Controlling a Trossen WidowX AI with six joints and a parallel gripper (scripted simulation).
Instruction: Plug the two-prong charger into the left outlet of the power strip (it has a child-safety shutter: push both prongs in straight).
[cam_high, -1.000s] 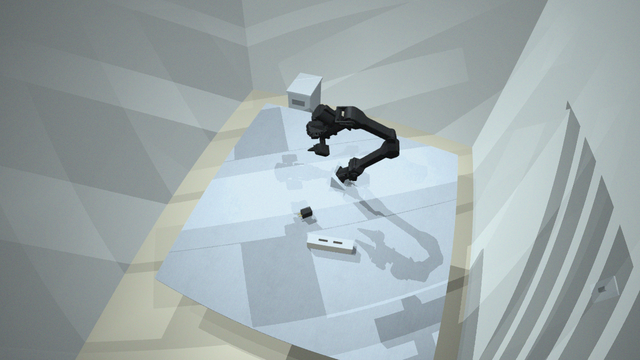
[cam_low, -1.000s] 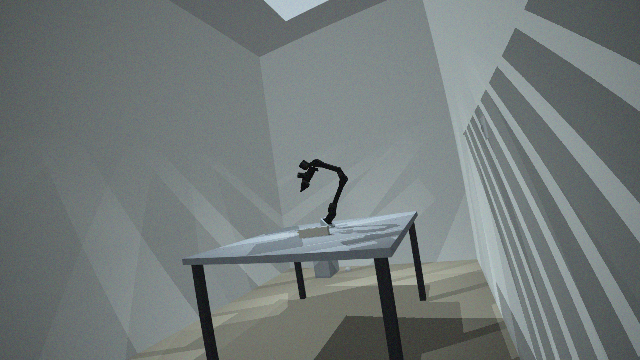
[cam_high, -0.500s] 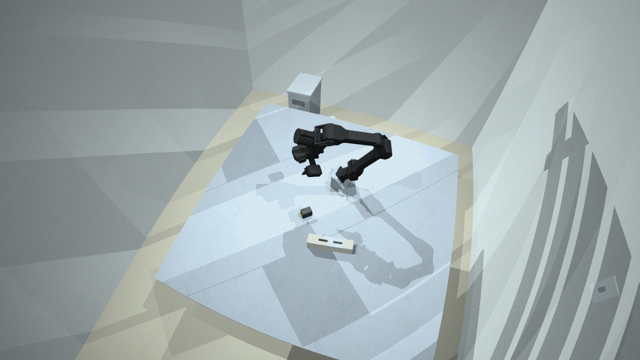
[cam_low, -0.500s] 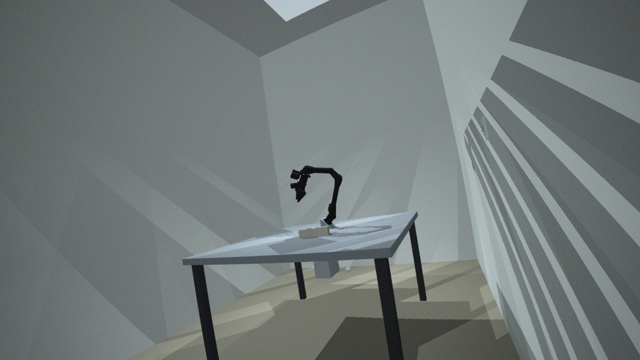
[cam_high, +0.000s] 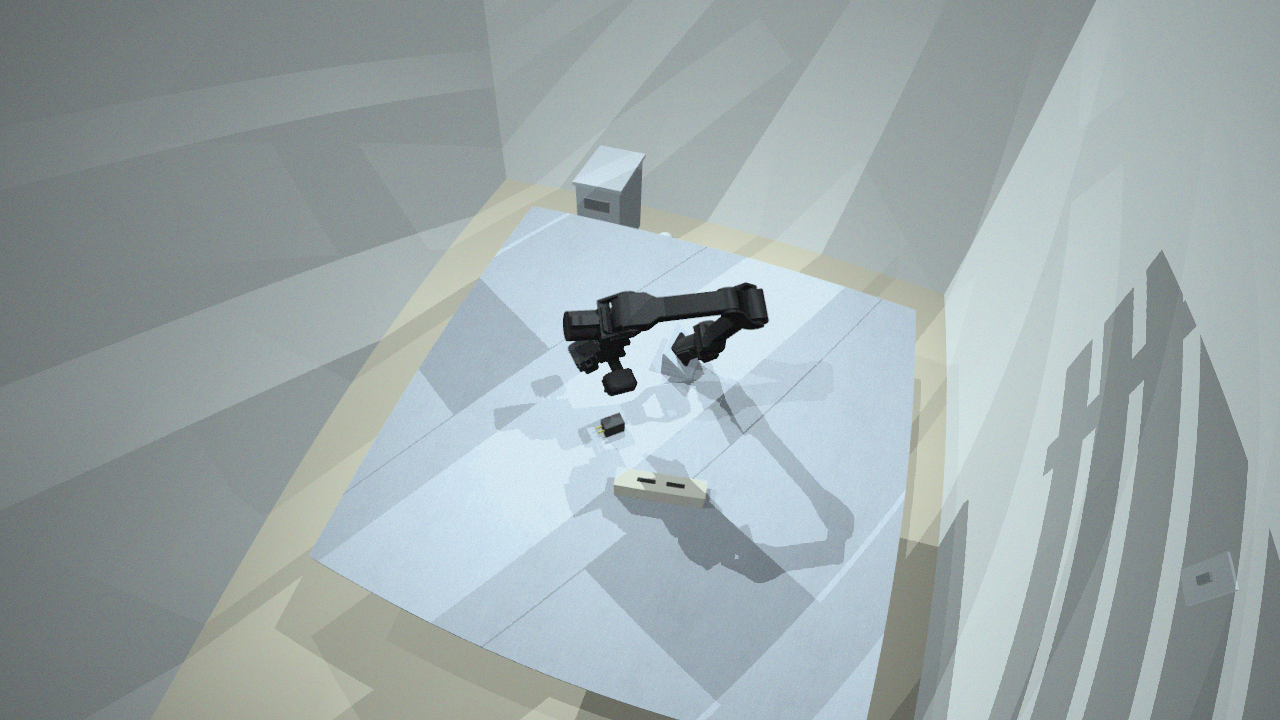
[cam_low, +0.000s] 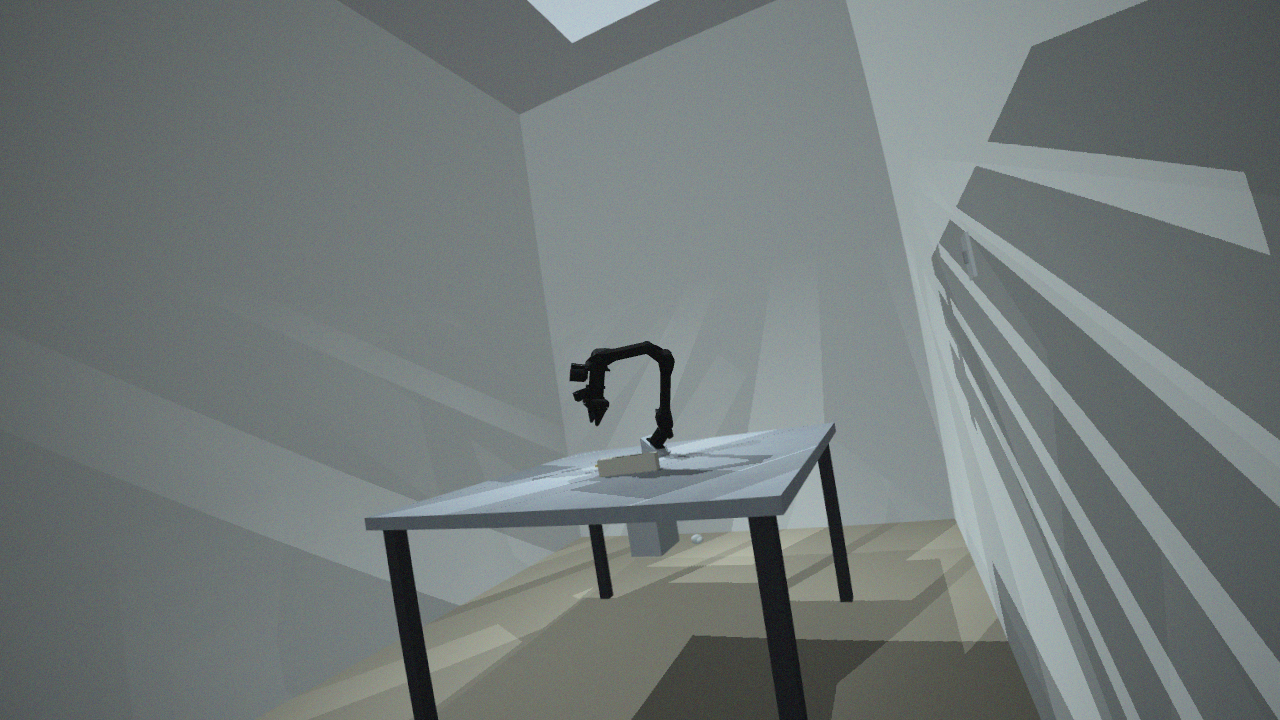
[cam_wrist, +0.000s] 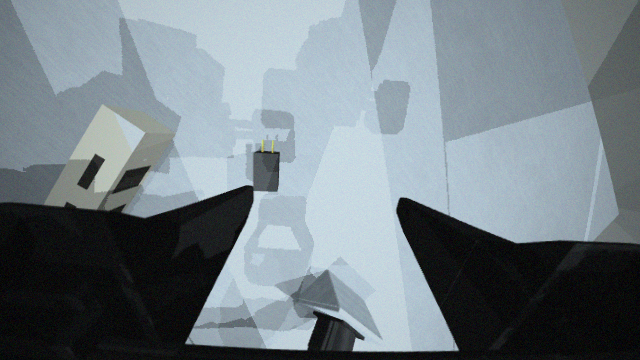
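Now: the black two-prong charger 4 cm ahead of my gripper tip, 3 cm to the left of it and 15 cm below it.
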